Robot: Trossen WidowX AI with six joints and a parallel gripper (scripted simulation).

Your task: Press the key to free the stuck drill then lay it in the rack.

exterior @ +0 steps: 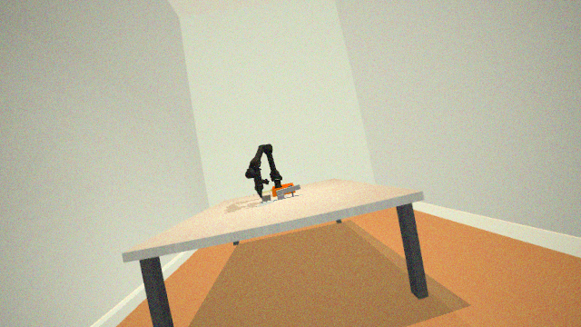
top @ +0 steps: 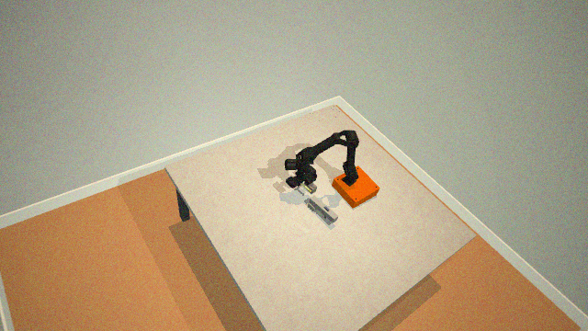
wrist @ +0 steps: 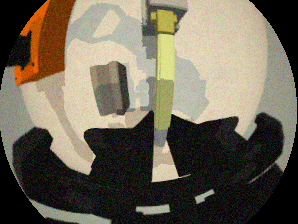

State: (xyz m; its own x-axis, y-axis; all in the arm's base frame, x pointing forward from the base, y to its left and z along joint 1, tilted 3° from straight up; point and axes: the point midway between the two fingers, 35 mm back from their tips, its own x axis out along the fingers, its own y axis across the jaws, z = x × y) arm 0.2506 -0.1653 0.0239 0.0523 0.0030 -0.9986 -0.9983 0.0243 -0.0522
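My gripper tip is 4 cm to the right of the yellow-green drill and 4 cm below it. From my gripper tip the other things lie so: rack (6 cm behind, 4 cm to the left, 2 cm below).
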